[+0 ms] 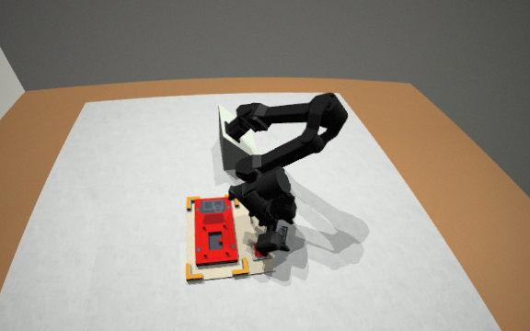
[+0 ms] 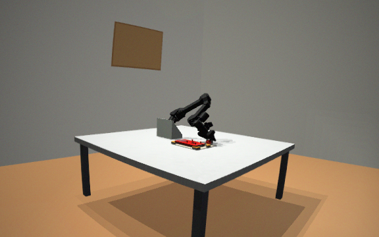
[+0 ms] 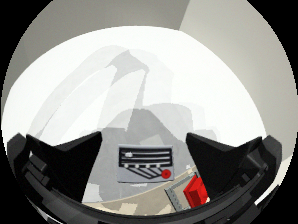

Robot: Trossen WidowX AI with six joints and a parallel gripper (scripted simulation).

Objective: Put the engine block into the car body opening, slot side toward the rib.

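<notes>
My gripper tip is now 20 mm to the left of the grey engine block, 10 mm past it and 10 mm above it.
</notes>
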